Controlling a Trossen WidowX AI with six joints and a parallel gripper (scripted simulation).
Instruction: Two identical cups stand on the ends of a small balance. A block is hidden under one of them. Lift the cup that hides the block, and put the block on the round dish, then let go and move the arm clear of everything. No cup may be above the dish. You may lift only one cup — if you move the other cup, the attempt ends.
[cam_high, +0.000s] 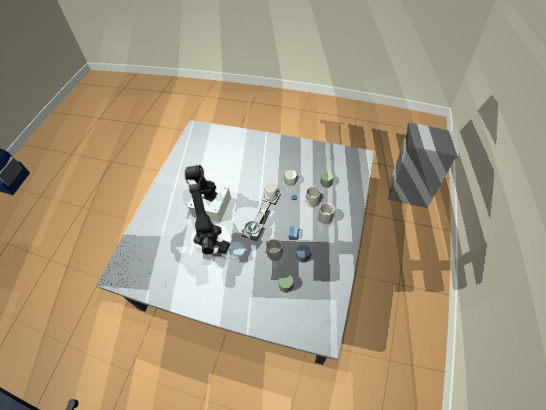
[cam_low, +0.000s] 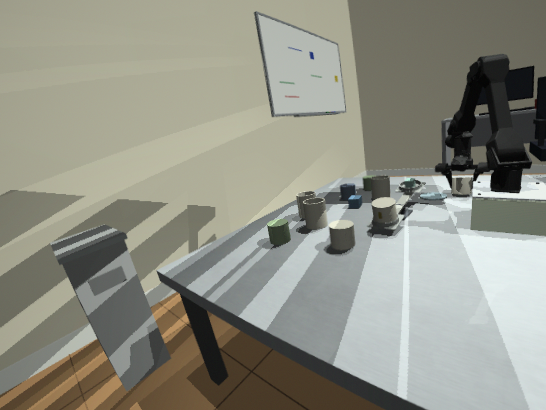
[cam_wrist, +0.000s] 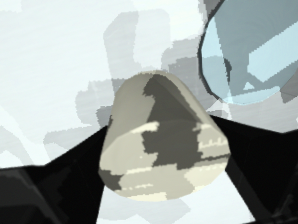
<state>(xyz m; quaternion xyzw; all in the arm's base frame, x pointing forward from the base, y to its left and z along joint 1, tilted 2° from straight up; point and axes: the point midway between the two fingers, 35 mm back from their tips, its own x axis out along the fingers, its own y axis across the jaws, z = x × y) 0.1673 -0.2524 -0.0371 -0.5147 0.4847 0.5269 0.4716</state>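
Now: gripper tip 140 mm short of the small teal block, 180 mm to the right of it and 60 mm below it. The rest, counted from my gripper tip: round pale blue dish (90 mm ahead, 60 mm to the left, 20 mm below); then blue block (330 mm ahead, 270 mm to the left, 10 mm below); then blue cylinder (430 mm ahead, 160 mm to the left, 10 mm above).
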